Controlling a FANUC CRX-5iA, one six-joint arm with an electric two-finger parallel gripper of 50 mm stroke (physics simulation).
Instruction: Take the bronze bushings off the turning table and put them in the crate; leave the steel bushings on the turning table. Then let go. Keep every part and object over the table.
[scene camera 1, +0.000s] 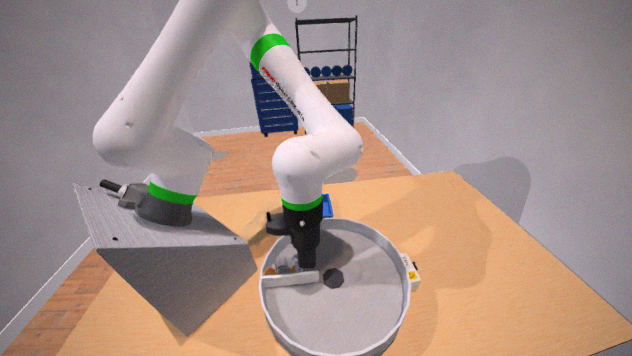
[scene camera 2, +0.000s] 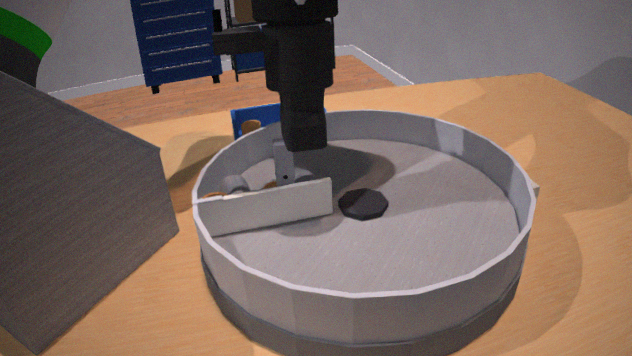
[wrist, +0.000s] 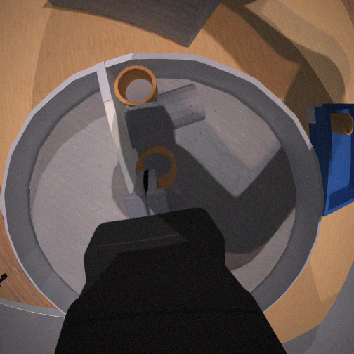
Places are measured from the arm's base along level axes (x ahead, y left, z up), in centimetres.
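Pixels of known places: gripper, fingertip midpoint: (scene camera 1: 300, 272) (scene camera 2: 286, 191); arm's base, origin of the base link: (scene camera 1: 164, 215).
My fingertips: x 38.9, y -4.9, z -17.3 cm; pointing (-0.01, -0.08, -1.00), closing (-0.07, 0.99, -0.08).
Note:
For each thing: its middle in the pictures, then the offset to it from my fingertips. "spot": a spot on its surface instead.
- steel bushing, body centre: (scene camera 2: 236, 194) (scene camera 1: 280, 264) dx -6.7, dy +3.6, dz -1.9 cm
- blue crate, body centre: (scene camera 2: 280, 127) (scene camera 1: 310, 209) dx -0.3, dy +34.2, dz -6.4 cm
- white divider, surface spot: (scene camera 2: 270, 207) (scene camera 1: 292, 280) spot: dx -2.1, dy -2.1, dz -0.8 cm
- dark hub, body centre: (scene camera 2: 363, 203) (scene camera 1: 333, 278) dx +9.6, dy +0.2, dz -3.2 cm
- small white box, body centre: (scene camera 1: 405, 271) dx +32.7, dy +4.0, dz -6.0 cm
The turning table (scene camera 1: 350, 315) (scene camera 2: 350, 317) (wrist: 19, 175) is a round grey walled tray. My gripper (scene camera 2: 285, 181) (wrist: 147, 180) is inside it, pointing down, with its fingers shut on the wall of a bronze bushing (wrist: 172, 167) (scene camera 2: 270, 185) close to the white divider. Another bronze bushing (wrist: 120, 90) (scene camera 2: 215, 195) (scene camera 1: 270, 271) stands near the rim, beside the divider. A steel bushing (wrist: 149, 125) lies in shadow between the two. Another steel bushing (wrist: 189, 106) (scene camera 2: 235, 183) lies on its side. The blue crate (wrist: 327, 202) (scene camera 1: 327, 206) holds a bronze bushing (wrist: 342, 123) (scene camera 2: 250, 127).
The white divider (scene camera 1: 292, 278) (scene camera 2: 270, 207) (wrist: 116, 130) runs inward from the rim. A dark hub (scene camera 1: 333, 278) (scene camera 2: 363, 204) sits mid-tray. The grey robot pedestal (scene camera 1: 175, 270) (scene camera 2: 75, 215) (wrist: 140, 15) is beside the tray. A small white box (scene camera 1: 411, 280) is at the outer wall.

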